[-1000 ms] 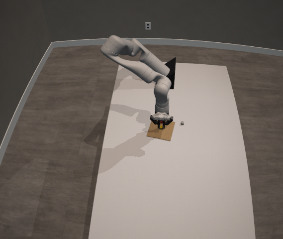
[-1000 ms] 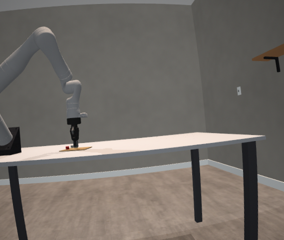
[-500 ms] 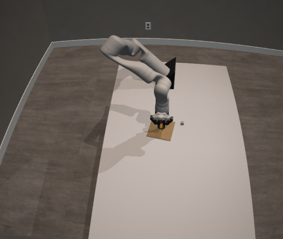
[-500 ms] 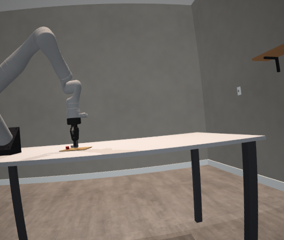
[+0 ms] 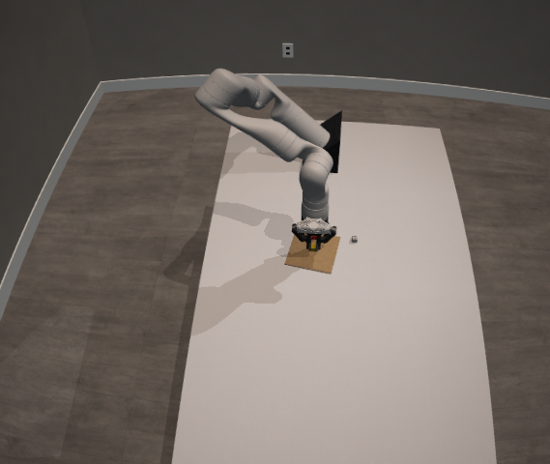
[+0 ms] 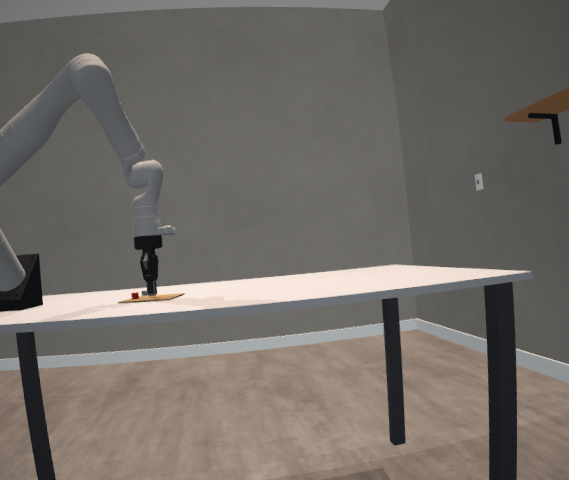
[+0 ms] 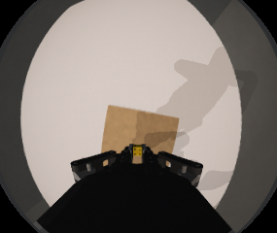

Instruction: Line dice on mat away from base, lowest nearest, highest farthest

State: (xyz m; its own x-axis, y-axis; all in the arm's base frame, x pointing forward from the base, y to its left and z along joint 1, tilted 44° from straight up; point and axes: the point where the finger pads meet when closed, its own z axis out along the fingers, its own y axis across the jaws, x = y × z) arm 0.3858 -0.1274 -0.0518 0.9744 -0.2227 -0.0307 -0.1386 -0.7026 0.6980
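Now: hand 1 cm above the yellow die. From my hand the other things lie so: square mat 3 cm below; red die 5 cm behind, 2 cm below, 1 cm to the left; white die 13 cm to the left, 3 cm behind, 2 cm below.
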